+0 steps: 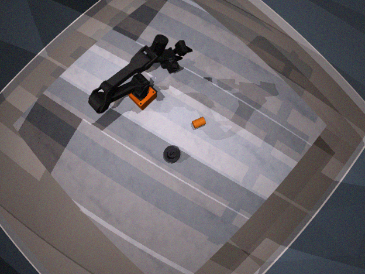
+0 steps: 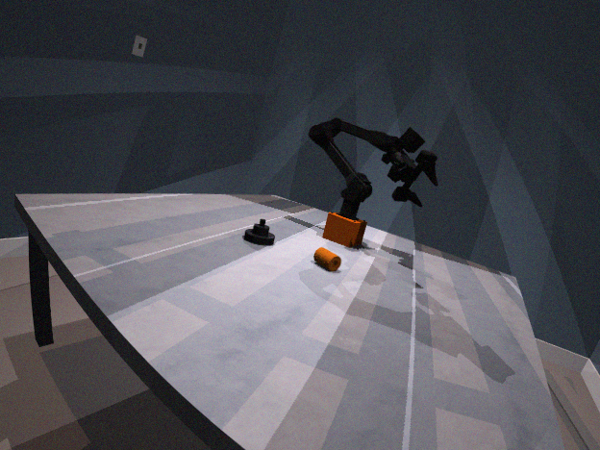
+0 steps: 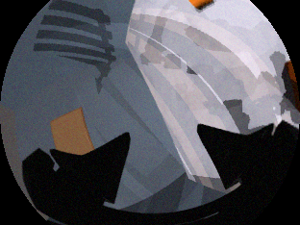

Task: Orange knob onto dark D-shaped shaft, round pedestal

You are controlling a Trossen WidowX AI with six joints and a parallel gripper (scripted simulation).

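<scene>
The orange knob is 23 cm ahead of my gripper tip, 18 cm to the right of it and 21 cm below it. From my gripper tip the other things lie so: dark round pedestal (23 cm ahead, 38 cm to the right, 20 cm below).
</scene>
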